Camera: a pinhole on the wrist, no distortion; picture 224 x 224 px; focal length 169.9 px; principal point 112.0 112.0 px. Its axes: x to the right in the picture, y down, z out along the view. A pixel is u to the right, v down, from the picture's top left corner.
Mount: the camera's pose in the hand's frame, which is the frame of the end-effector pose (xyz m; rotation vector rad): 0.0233 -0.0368 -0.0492 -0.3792 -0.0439 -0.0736
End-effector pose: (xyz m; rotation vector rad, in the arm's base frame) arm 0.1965 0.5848 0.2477 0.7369 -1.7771 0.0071
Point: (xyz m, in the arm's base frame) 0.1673 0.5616 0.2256
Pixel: 69.4 88.5
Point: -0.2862 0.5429 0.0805
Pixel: 94.8 99.3
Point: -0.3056 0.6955 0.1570
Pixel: 89.8 150.5
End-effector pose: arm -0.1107 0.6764 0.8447 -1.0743 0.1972 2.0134
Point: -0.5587 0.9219 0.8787
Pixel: 194.5 121.9
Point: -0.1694 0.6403 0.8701
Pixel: 41.8 193.3
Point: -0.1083 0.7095 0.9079
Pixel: 31.9 37.0
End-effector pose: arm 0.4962 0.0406 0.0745 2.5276 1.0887 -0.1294
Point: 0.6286 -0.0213 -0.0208
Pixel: 152.1 170.7
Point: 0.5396 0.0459 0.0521
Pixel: 143.3 168.1
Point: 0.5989 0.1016 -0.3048
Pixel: 214.8 25.9
